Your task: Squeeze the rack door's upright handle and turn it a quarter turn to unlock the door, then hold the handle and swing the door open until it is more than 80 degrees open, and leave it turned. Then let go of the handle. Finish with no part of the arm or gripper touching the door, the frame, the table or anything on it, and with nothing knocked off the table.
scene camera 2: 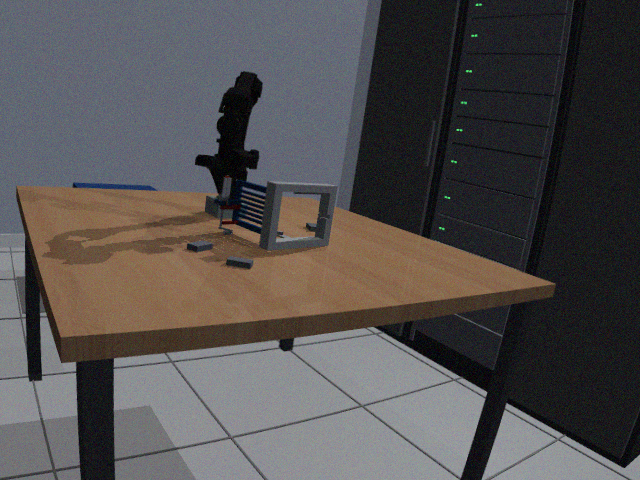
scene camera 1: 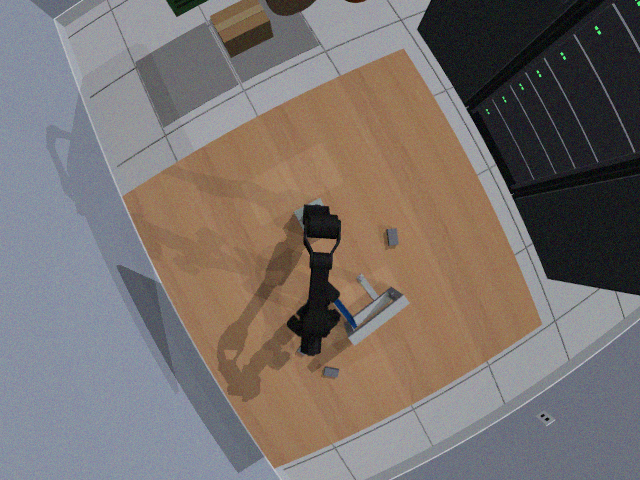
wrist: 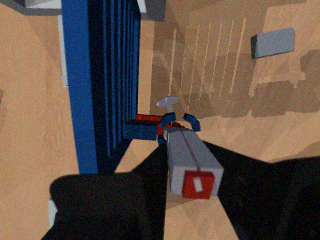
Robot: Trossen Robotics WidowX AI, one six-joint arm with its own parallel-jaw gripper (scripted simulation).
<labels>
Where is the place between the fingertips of my gripper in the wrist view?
At 181, 146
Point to a block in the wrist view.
274, 42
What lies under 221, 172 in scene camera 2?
My gripper.
</labels>
